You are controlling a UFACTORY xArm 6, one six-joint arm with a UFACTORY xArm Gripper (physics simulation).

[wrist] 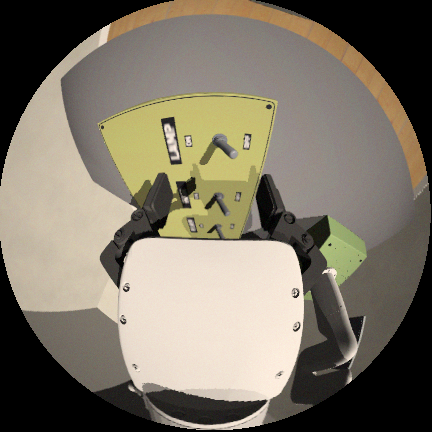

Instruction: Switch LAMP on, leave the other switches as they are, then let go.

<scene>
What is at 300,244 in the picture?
The gripper.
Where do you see a yellow-green switch panel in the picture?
At 175,134
</scene>
